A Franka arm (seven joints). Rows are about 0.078 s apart.
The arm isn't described. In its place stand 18 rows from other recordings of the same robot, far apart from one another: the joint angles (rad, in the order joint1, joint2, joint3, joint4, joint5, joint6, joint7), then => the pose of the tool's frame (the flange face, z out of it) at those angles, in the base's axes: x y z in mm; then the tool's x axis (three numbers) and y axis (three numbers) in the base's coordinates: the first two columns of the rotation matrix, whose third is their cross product.
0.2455 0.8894 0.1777 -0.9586 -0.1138 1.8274 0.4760 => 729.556 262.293 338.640 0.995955 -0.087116 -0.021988 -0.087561 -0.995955 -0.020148
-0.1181 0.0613 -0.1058 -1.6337 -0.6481 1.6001 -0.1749 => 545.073 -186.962 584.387 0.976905 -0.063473 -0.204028 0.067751 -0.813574 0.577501
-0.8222 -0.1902 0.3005 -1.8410 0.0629 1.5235 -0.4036 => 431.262 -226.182 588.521 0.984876 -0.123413 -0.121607 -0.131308 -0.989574 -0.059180
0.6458 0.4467 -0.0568 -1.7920 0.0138 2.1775 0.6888 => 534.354 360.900 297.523 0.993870 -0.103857 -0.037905 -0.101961 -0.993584 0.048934
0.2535 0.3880 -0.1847 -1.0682 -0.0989 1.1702 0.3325 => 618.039 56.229 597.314 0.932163 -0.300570 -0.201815 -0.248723 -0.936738 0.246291
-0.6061 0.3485 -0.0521 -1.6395 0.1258 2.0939 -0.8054 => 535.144 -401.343 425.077 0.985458 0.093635 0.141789 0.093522 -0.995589 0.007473
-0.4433 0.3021 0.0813 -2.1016 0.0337 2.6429 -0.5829 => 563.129 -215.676 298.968 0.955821 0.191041 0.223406 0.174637 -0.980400 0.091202
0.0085 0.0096 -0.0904 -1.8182 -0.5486 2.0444 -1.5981 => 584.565 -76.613 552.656 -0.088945 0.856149 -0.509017 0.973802 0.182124 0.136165
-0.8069 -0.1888 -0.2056 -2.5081 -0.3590 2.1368 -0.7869 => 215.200 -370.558 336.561 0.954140 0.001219 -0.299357 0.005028 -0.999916 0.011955
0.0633 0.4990 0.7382 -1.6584 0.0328 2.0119 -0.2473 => 497.942 432.089 382.891 0.568229 0.821114 0.053743 0.781700 -0.518246 -0.346938
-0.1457 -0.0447 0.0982 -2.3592 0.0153 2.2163 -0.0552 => 483.328 -22.503 337.897 0.995211 -0.001806 -0.097738 -0.003021 -0.999920 -0.012288
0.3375 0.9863 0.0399 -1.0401 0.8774 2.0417 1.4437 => 722.338 319.740 257.751 0.026395 -0.689285 -0.724009 -0.994402 -0.092230 0.051554
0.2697 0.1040 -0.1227 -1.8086 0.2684 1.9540 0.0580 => 587.952 107.216 486.943 0.999826 -0.007663 0.016978 -0.003383 -0.971006 -0.239032
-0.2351 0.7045 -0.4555 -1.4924 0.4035 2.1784 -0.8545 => 597.206 -398.335 291.058 0.995752 0.045740 0.079905 0.045133 -0.998937 0.009390
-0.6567 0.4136 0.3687 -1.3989 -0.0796 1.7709 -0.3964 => 632.592 -237.539 481.411 0.995226 0.096799 0.012481 0.097428 -0.992916 -0.068008
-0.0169 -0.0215 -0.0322 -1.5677 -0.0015 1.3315 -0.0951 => 520.082 -25.939 619.322 0.976104 0.046906 -0.212179 0.043776 -0.998852 -0.019428
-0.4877 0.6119 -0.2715 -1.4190 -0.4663 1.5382 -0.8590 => 469.478 -469.203 341.424 0.699610 0.143625 -0.699941 0.214307 -0.976669 0.013797
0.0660 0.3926 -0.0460 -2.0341 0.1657 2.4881 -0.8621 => 605.411 12.082 256.303 0.722956 0.682719 0.105971 0.687729 -0.725793 -0.015901
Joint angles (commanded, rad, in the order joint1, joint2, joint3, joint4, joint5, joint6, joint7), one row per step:
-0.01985, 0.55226, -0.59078, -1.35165, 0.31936, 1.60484, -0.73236
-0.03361, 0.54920, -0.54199, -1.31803, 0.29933, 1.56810, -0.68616
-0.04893, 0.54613, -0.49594, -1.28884, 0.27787, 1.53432, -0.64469
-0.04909, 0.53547, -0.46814, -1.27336, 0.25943, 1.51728, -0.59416
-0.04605, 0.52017, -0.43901, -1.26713, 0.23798, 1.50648, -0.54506
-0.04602, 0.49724, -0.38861, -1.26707, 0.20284, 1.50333, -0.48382
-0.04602, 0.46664, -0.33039, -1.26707, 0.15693, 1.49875, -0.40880
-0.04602, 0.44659, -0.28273, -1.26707, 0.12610, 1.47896, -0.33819
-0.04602, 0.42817, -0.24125, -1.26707, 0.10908, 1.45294, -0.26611
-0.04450, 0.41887, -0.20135, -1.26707, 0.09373, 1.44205, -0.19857
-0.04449, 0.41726, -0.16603, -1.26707, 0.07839, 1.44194, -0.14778
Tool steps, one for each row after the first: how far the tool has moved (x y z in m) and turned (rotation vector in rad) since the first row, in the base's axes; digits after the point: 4 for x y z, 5 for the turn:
0.0086, 0.0170, 0.0074, 0.00598, 0.01576, -0.00266
0.0146, 0.0310, 0.0143, 0.00878, 0.03231, -0.00629
0.0188, 0.0442, 0.0236, -0.00098, 0.03810, -0.02427
0.0222, 0.0591, 0.0324, -0.01267, 0.04225, -0.03861
0.0267, 0.0806, 0.0422, -0.03105, 0.04281, -0.04870
0.0299, 0.1054, 0.0571, -0.05994, 0.03932, -0.06411
0.0307, 0.1272, 0.0658, -0.07606, 0.05280, -0.08602
0.0296, 0.1476, 0.0739, -0.08295, 0.06943, -0.11608
0.0312, 0.1678, 0.0775, -0.09351, 0.07891, -0.14209
0.0342, 0.1844, 0.0773, -0.10530, 0.08315, -0.15779

